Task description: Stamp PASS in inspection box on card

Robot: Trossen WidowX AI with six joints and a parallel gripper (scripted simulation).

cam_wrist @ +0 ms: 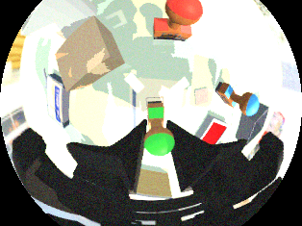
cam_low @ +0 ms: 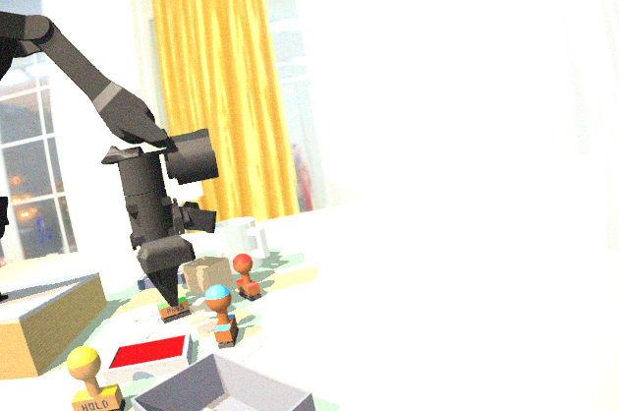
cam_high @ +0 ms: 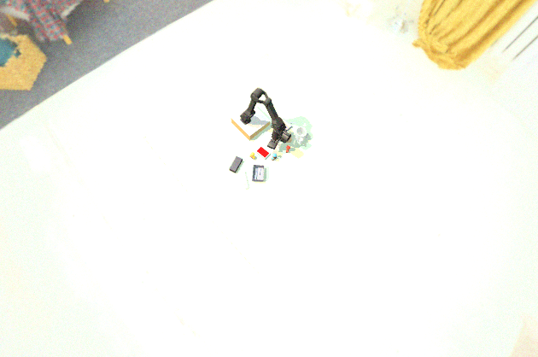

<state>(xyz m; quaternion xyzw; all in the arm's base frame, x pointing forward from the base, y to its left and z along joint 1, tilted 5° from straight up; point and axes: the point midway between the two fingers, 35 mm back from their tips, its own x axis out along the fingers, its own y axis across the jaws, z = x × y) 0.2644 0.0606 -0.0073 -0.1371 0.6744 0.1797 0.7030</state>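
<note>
Now: the green-topped pass stamp right at my gripper tip. From my gripper tip the other things lie so: pale paper card: 2 cm below; then red-knobbed stamp: 10 cm ahead, 4 cm to the left; then cardboard box: 10 cm to the left, 3 cm ahead.
</note>
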